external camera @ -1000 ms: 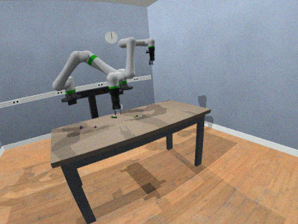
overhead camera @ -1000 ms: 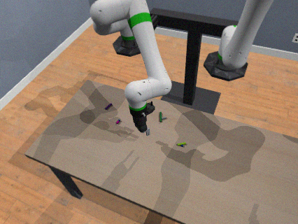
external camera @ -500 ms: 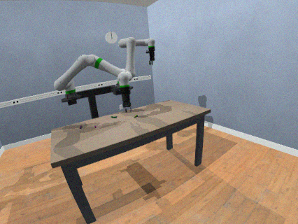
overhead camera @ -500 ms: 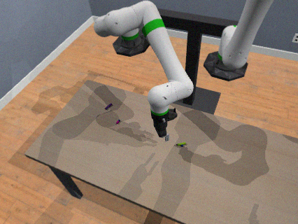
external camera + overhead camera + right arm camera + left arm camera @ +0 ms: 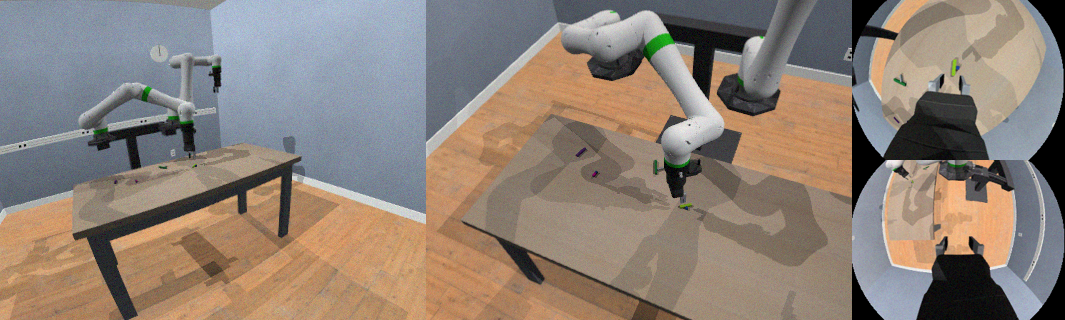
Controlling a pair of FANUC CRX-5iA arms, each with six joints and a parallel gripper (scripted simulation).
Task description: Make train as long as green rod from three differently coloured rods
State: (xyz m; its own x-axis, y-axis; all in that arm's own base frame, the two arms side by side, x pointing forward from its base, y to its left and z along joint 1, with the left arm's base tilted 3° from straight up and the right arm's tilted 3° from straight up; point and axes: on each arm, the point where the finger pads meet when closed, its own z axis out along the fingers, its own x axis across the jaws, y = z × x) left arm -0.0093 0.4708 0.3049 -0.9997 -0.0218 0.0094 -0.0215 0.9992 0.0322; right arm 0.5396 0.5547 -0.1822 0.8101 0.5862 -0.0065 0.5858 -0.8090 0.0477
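Observation:
The lime rod lies 10 mm behind my right hand, 20 mm to the left of it and 80 mm below it. From my right hand the other things lie so: magenta rod (10 mm behind, 430 mm to the right, 80 mm below); green rod (160 mm behind, 180 mm to the right, 80 mm below); grey rod (160 mm behind, 160 mm to the right, 80 mm below).

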